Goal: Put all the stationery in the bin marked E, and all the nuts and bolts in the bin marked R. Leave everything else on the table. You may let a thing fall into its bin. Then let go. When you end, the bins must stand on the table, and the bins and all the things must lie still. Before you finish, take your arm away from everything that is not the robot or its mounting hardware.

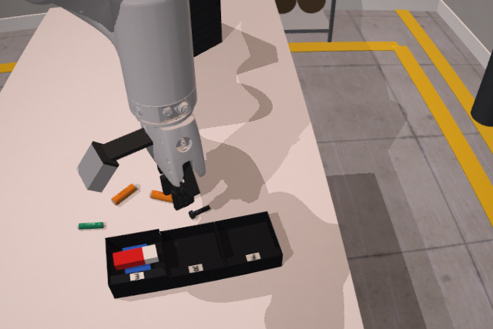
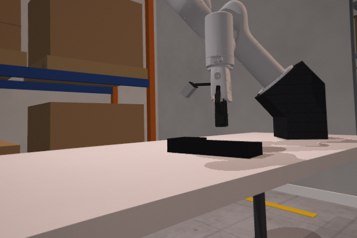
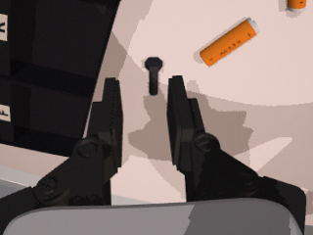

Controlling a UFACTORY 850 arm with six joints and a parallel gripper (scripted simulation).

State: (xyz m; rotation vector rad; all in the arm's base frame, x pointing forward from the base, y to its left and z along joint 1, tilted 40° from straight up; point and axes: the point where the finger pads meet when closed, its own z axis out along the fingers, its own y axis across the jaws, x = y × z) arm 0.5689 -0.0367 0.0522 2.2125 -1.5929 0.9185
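Right now my hand is 1 cm past the black bolt, 3 cm to the right of it and 8 cm above it. The rest, counted from my hand: black three-compartment tray (7 cm ahead, 1 cm to the right, 7 cm below); then eraser (5 cm ahead, 8 cm to the right, 7 cm below); then orange marker (7 cm behind, 1 cm to the right, 8 cm below).
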